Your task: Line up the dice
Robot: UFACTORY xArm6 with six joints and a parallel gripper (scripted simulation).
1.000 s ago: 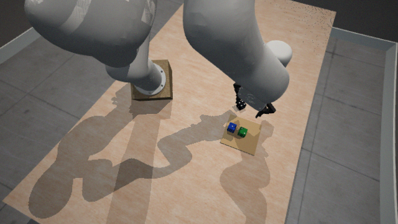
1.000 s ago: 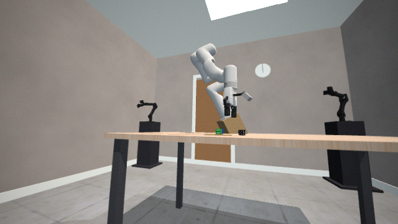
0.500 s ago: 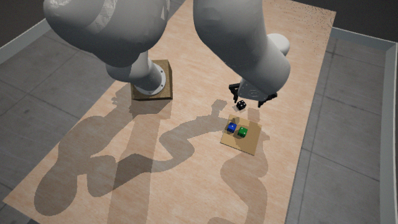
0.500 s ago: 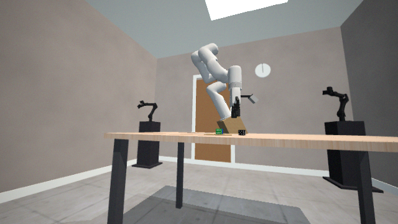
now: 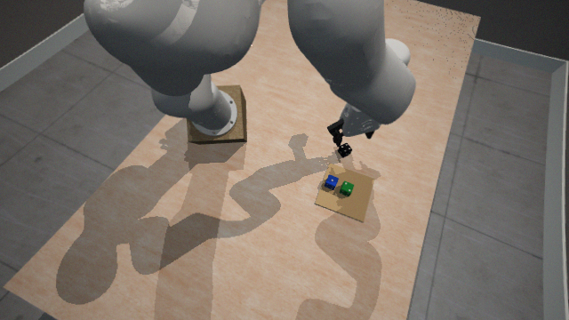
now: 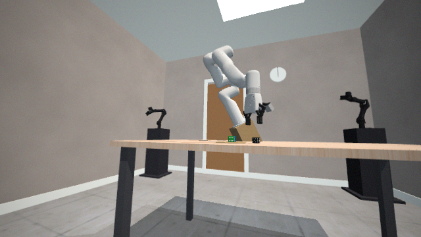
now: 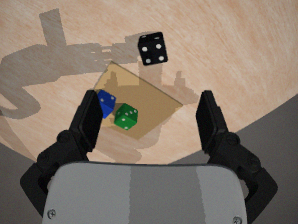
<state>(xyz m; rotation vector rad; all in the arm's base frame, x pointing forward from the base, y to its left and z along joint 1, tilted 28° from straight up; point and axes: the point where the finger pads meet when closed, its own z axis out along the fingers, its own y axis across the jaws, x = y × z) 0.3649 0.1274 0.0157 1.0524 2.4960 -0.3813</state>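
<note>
My hand is 9 cm above the black die and 1 cm to the right of it. Round my hand: tan mat 11 cm to the right, 11 cm below, 4 cm ahead; then green die 11 cm to the right, 9 cm below, 4 cm ahead; then blue die 11 cm to the right, 9 cm below, 1 cm behind.
</note>
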